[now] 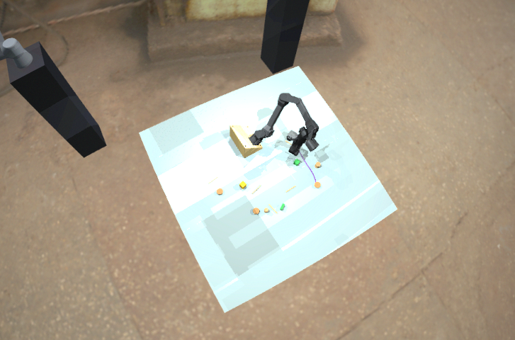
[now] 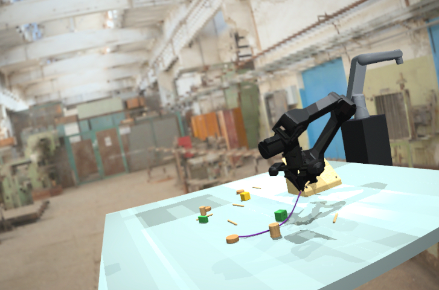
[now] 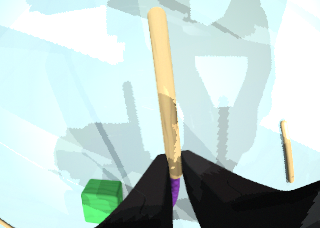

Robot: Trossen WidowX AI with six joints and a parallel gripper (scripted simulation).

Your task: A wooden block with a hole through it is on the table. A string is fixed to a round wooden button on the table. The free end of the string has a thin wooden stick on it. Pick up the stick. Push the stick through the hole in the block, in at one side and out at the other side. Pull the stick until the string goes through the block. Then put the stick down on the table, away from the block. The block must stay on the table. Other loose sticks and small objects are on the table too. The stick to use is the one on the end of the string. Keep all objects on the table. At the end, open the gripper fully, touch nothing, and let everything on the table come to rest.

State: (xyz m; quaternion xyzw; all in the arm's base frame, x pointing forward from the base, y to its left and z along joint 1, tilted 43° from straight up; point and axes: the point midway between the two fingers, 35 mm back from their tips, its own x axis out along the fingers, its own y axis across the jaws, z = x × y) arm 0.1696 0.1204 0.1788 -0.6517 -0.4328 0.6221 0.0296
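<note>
Right now the green cube is 80 mm ahead of my gripper tip, 70 mm below it and 20 mm to the right of it. Round my gripper tip: thin wooden stick 10 mm to the right, 10 mm behind; round wooden button 280 mm ahead, 70 mm below, 10 mm to the left; yellow cube 400 mm to the right, 60 mm below, 50 mm ahead.
</note>
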